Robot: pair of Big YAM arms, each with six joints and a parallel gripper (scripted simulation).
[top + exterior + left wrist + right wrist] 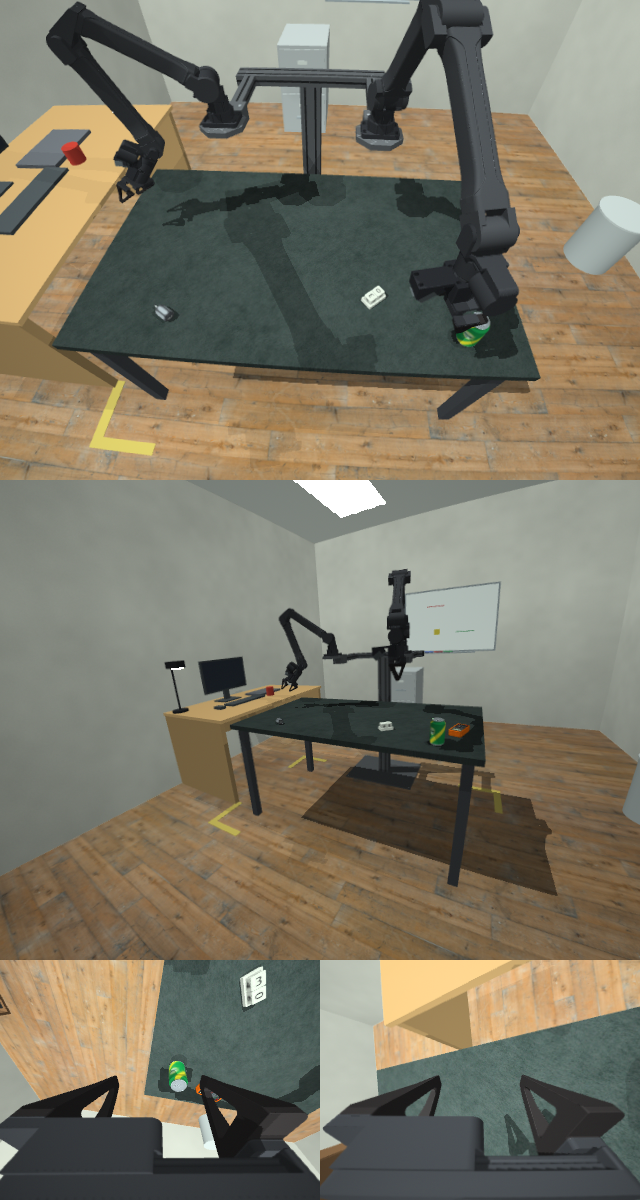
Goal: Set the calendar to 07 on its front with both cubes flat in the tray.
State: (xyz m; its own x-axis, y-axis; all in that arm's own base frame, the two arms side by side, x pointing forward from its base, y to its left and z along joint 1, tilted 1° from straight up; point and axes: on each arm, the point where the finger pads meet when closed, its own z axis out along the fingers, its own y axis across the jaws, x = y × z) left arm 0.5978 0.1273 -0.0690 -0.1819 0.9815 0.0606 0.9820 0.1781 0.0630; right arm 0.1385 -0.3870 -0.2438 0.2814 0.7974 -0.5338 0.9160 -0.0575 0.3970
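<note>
The white number cube lies 30 cm below my left hand, 21 cm behind it and 13 cm to the right of it.
</note>
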